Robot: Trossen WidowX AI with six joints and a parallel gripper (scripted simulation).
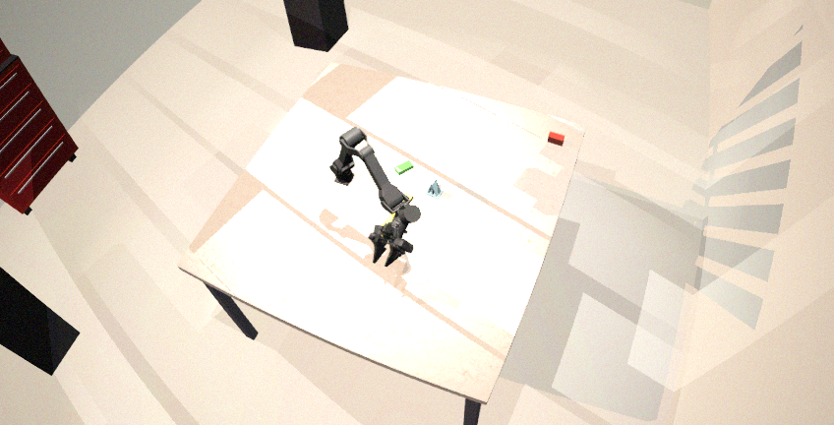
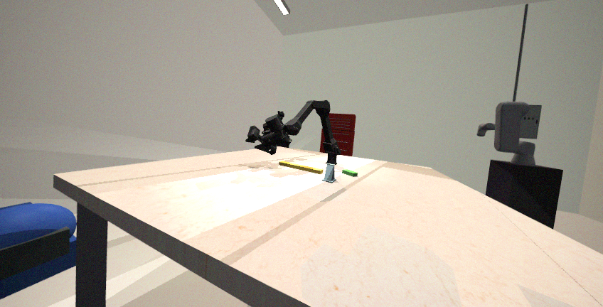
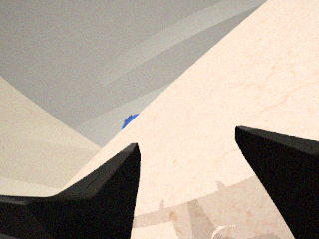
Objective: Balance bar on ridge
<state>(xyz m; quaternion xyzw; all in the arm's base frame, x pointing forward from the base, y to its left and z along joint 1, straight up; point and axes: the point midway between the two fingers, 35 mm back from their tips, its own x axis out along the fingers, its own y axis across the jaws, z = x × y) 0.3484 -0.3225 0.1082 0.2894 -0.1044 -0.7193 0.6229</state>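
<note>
The yellow bar lies 25 cm to the left of my gripper tip, 9 cm below it and 8 cm behind it. The rest, counted from my gripper tip: red block: 86 cm to the left, 39 cm ahead, 8 cm below; then green block: 48 cm to the left, 14 cm behind, 9 cm below.
</note>
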